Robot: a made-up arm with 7 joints.
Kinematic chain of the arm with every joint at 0, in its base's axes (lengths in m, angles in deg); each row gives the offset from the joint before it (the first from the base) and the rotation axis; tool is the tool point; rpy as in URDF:
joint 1: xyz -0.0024 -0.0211 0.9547 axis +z
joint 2: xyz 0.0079 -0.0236 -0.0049 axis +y
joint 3: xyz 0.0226 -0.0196 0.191 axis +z
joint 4: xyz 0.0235 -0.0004 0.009 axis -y
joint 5: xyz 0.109 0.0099 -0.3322 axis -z
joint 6: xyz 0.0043 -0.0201 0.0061 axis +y
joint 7: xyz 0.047 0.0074 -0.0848 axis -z
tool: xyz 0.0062 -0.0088 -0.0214 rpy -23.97 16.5 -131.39
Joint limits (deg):
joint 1: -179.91..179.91
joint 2: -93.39..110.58
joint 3: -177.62..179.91
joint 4: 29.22..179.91
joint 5: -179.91..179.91
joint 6: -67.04..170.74
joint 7: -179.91..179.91
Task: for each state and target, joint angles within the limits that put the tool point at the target. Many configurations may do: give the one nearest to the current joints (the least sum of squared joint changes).
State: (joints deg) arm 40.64 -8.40 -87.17 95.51 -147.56 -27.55 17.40
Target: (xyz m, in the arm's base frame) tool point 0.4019 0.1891 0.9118
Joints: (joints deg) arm 70.13 19.12 -53.92 65.73 -147.23 -33.01 16.64
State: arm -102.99 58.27 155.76 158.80 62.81 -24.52 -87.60
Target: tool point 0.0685 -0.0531 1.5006
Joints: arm -100.80 31.28 177.17 116.68 80.83 -37.70 -86.16
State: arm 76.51 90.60 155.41 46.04 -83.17 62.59 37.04
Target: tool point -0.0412 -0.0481 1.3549
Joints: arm 78.77 80.38 176.12 50.28 -85.66 54.33 36.17
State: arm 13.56 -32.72 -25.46 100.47 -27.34 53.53 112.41
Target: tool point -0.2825 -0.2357 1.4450
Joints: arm -3.21 -63.59 -26.64 120.70 -28.81 54.56 112.33
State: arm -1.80 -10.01 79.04 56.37 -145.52 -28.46 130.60
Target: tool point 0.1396 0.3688 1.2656
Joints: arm 0.29 -1.30 68.12 94.24 -139.32 -3.55 129.38
